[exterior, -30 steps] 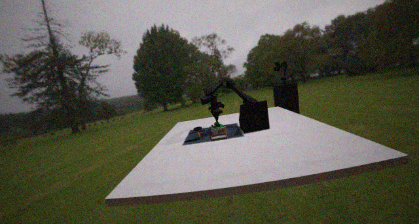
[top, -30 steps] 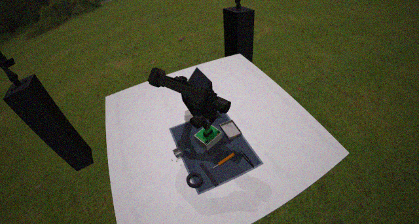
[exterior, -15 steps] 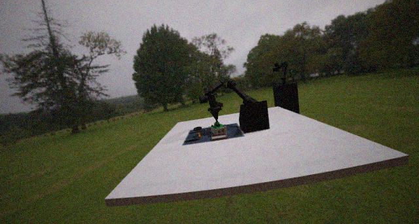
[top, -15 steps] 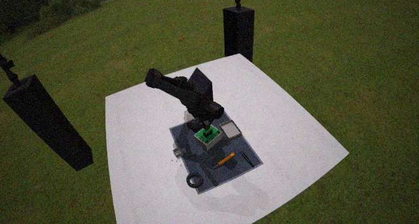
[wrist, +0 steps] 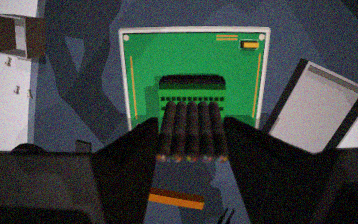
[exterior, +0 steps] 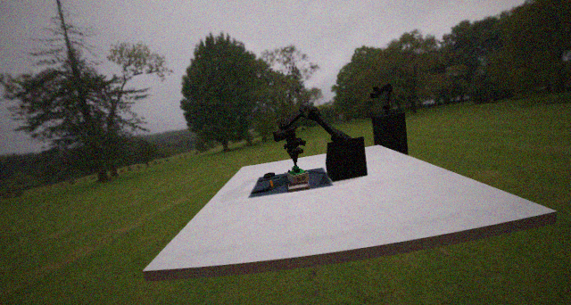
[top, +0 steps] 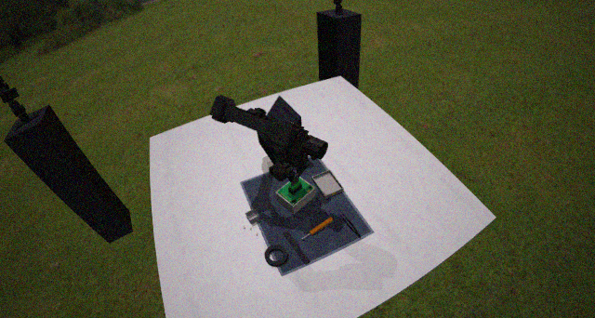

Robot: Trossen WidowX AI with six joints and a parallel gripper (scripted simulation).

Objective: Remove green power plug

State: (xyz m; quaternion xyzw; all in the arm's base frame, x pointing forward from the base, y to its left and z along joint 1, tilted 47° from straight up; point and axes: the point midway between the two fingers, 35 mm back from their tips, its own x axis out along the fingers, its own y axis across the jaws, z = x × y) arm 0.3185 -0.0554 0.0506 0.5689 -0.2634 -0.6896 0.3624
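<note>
My gripper tip is now 3 cm above the green power plug. Also, from my gripper tip: grey tray 2 cm ahead, 14 cm to the left, 12 cm below; then dark bar 19 cm ahead, 12 cm to the right, 12 cm below; then dark blue mat 5 cm ahead, 1 cm to the right, 12 cm below.
</note>
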